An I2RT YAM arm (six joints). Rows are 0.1 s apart.
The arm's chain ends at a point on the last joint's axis. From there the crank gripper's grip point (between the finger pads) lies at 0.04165 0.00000 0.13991 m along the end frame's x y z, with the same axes.
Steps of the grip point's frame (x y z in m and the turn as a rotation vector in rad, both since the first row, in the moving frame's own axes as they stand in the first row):
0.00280 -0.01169 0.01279 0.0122 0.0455 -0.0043
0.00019 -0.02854 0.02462 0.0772 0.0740 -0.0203
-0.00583 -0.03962 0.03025 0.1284 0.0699 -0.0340
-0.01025 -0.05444 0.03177 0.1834 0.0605 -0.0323
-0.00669 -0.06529 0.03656 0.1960 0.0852 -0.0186
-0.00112 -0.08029 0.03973 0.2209 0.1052 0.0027
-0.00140 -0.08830 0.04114 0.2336 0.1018 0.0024
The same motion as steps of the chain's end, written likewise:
-0.00352 -0.00980 0.01484 0.0122 0.0455 -0.0043
-0.00991 -0.01693 0.02853 0.0772 0.0740 -0.0203
-0.01514 -0.02033 0.03473 0.1284 0.0699 -0.0340
-0.01815 -0.02770 0.03700 0.1834 0.0605 -0.0323
-0.01811 -0.03754 0.04334 0.1960 0.0852 -0.0186
-0.01550 -0.05030 0.04822 0.2209 0.1052 0.0027
-0.01531 -0.05658 0.04984 0.2336 0.1018 0.0024

